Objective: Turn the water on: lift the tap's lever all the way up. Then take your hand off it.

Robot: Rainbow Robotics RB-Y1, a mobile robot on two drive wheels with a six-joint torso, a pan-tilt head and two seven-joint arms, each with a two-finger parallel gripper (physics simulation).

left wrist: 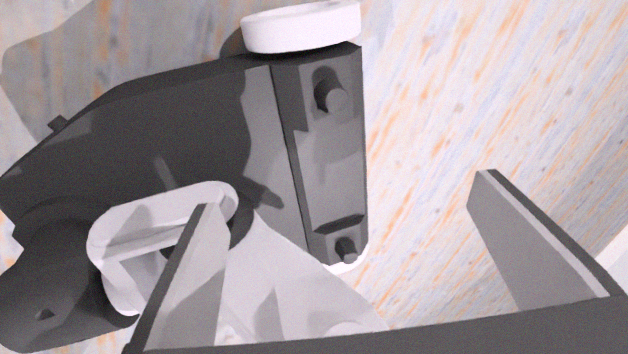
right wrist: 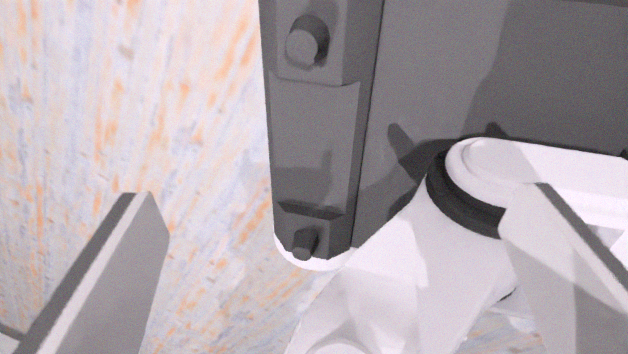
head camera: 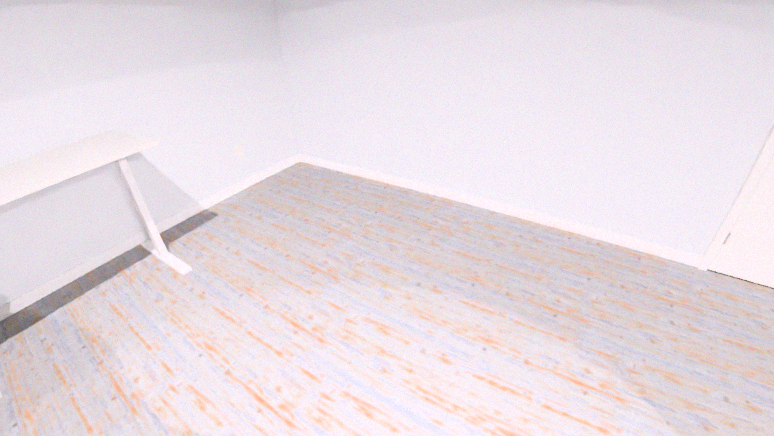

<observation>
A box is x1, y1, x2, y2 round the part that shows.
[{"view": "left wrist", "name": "my left gripper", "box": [121, 169, 627, 353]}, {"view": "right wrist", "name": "my right gripper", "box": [12, 183, 627, 353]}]
</observation>
